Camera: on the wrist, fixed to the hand. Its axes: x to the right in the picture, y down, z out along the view.
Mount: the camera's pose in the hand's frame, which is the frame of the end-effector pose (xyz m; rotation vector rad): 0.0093 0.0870 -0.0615 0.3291 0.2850 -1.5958
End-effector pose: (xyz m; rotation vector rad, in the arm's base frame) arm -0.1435 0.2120 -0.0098 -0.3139 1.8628 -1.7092
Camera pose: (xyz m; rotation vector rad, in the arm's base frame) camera -0.1671 0.2709 -0.0959 1.1829 -0.8713 1.9876
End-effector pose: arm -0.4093 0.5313 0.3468 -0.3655 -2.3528 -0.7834
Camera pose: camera -0.3496 0.5623 0.4300 1.8052 -2.0467 -0.8978
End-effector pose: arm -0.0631 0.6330 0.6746 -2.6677 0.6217 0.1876
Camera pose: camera -0.0914 0.5327 0.6988 -2.0848 -1.3093 -0.6599
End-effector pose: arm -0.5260 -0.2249 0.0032 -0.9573 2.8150 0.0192
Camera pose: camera -0.5955 -0.1655 0.0587 2.7311 -1.3180 0.7302
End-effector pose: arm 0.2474 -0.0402 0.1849 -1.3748 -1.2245 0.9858
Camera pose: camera 0.3232 -0.0391 0.1095 -0.0077 -1.3491 -0.1698
